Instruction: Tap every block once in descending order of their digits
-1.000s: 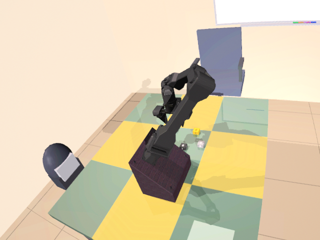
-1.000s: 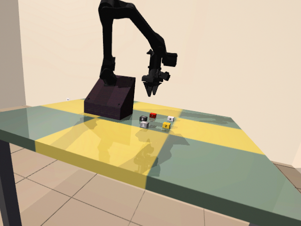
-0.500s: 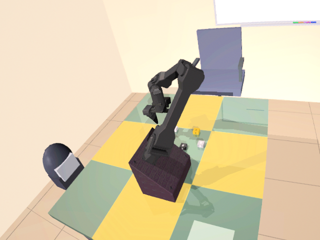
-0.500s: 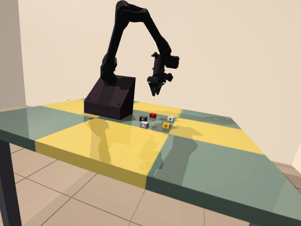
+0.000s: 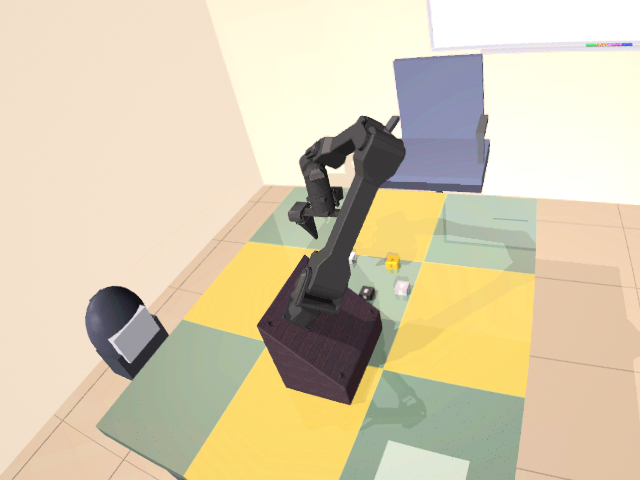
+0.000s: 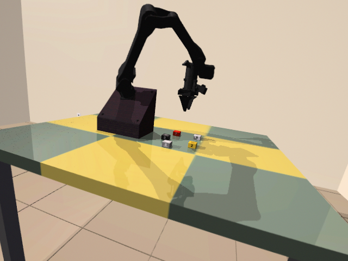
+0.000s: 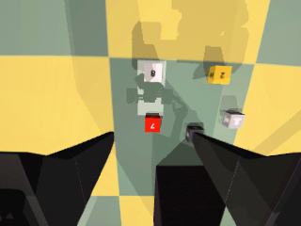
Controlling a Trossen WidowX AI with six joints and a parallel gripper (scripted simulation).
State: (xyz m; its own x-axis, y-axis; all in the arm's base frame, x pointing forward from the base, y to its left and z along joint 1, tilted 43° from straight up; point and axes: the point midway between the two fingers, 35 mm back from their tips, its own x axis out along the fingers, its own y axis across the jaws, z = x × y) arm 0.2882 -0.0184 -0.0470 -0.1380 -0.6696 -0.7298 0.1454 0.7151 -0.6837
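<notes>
My gripper tip is 7 cm short of the white block, 1 cm to the left of it and 12 cm above it. Round my gripper tip: yellow block (5 cm ahead, 14 cm to the right, 12 cm below); black block (7 cm behind, 9 cm to the right, 12 cm below); red block (3 cm behind, 12 cm below).
</notes>
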